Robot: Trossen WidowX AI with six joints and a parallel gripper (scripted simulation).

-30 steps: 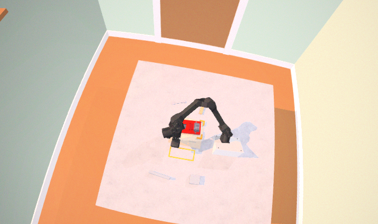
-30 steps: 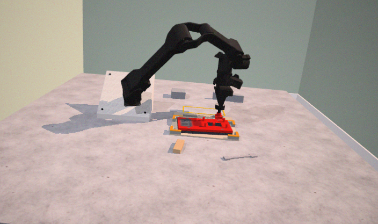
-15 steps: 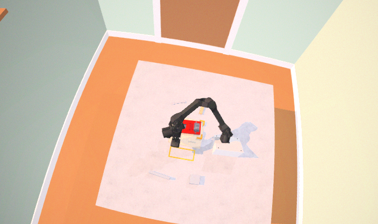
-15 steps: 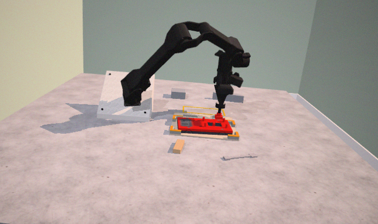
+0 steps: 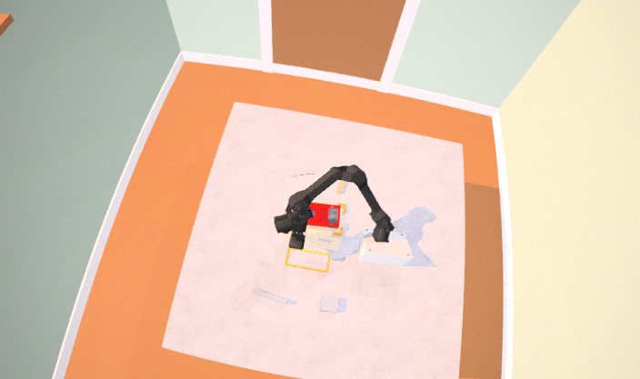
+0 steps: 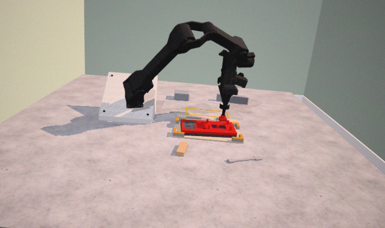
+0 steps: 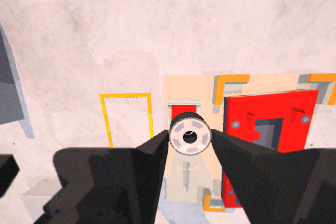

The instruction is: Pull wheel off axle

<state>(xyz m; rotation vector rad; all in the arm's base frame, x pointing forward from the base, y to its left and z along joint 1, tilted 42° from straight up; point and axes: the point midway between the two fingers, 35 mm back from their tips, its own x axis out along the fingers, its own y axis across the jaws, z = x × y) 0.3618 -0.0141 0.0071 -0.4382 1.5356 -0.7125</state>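
Now: the upright axle 4 cm below my gripper tip. Also, from my gripper tip: long grey block 12 cm ahead, 28 cm to the left, 5 cm below; then wheel right at my gripper tip; then thin grey bar 1 cm behind, 32 cm to the right, 7 cm below.
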